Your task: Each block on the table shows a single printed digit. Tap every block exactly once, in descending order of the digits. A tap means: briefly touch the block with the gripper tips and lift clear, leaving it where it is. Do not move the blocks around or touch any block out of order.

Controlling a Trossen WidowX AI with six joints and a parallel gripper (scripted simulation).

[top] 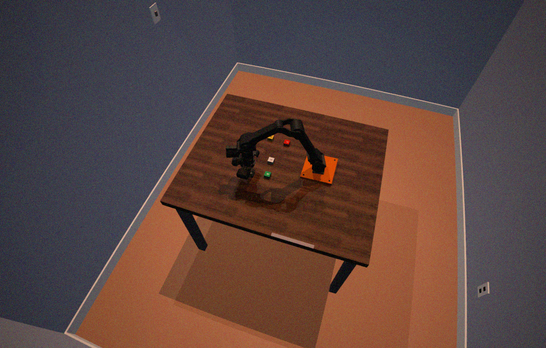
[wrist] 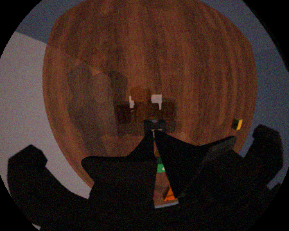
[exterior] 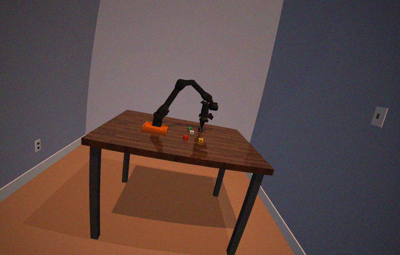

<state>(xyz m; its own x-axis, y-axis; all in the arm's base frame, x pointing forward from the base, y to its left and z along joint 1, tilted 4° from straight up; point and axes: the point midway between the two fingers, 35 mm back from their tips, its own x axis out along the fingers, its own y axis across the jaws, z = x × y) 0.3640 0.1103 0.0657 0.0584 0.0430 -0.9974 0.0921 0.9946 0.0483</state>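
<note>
The black block lies 10 mm behind my gripper tip, 10 mm to the right of it and 20 mm below it. From my gripper tip the other things lie so: white block 90 mm behind, 120 mm to the right, 20 mm below; yellow block 50 mm behind, 290 mm to the right, 20 mm below; green block 100 mm behind, 20 mm to the right, 20 mm below.
</note>
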